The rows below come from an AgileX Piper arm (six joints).
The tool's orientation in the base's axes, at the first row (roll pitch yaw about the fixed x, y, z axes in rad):
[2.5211 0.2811 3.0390]
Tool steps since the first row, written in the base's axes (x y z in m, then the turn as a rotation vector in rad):
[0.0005 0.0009 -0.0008 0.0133 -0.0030 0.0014]
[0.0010 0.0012 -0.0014 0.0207 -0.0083 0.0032]
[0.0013 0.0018 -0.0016 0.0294 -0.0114 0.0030]
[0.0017 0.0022 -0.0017 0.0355 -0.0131 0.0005]
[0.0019 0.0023 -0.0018 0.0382 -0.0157 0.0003]
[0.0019 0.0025 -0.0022 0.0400 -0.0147 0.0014]
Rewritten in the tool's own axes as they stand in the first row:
[-0.0002 0.0003 0.0013 -0.0134 -0.0027 0.0010]
[-0.0004 0.0001 0.0020 -0.0215 -0.0067 -0.0012]
[-0.0006 0.0005 0.0026 -0.0301 -0.0100 -0.0003]
[-0.0009 0.0007 0.0030 -0.0354 -0.0133 0.0024]
[-0.0011 0.0007 0.0032 -0.0381 -0.0157 0.0019]
[-0.0010 0.0007 0.0036 -0.0401 -0.0144 0.0021]

